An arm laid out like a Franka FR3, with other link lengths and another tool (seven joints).
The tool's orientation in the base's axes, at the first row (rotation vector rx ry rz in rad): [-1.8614, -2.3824, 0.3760]
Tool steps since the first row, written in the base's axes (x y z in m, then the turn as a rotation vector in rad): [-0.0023, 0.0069, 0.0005, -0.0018, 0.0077, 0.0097]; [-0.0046, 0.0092, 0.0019, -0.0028, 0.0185, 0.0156]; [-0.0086, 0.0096, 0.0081, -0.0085, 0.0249, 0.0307]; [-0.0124, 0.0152, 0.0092, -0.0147, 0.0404, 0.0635]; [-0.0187, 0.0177, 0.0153, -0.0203, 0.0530, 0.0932]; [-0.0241, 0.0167, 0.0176, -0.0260, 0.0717, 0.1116]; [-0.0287, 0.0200, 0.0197, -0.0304, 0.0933, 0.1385]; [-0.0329, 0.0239, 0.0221, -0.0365, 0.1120, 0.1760]
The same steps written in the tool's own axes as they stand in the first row. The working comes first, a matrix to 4 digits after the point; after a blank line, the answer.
The tool's axes in the first row as the columns of a matrix, in the base's axes (used below as rounded here):
[-0.2506, 0.9417, -0.2246]
[0.9651, 0.2247, -0.1347]
[-0.0763, -0.2505, -0.9651]

[0.0072, -0.0007, -0.0009, 0.0071, -0.0024, -0.0100]; [0.0099, -0.0027, -0.0020, 0.0174, -0.0024, -0.0169]; [0.0108, -0.0080, -0.0072, 0.0238, -0.0101, -0.0311]; [0.0171, -0.0106, -0.0081, 0.0378, -0.0207, -0.0634]; [0.0206, -0.0175, -0.0130, 0.0491, -0.0306, -0.0925]; [0.0208, -0.0234, -0.0138, 0.0672, -0.0363, -0.1115]; [0.0250, -0.0275, -0.0153, 0.0871, -0.0424, -0.1394]; [0.0296, -0.0311, -0.0172, 0.1038, -0.0533, -0.1767]
